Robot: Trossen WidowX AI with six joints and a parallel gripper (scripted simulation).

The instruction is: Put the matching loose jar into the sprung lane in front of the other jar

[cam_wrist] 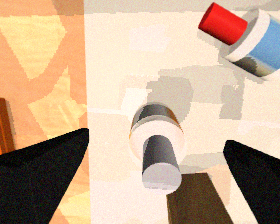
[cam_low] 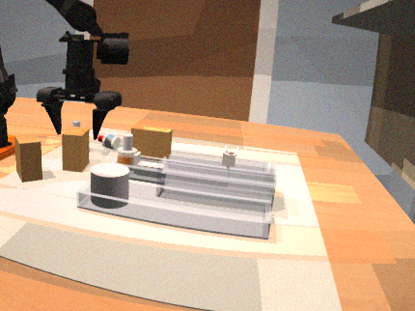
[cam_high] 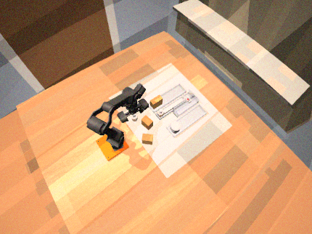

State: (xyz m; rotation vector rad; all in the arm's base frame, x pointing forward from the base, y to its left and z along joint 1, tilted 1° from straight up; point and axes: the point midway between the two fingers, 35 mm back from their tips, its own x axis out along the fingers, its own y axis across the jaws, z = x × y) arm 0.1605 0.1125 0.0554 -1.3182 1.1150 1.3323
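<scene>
Right now the wide grey cylinder is 190 mm ahead of my gripper tip, 170 mm to the right of it and 10 mm below it.
</scene>
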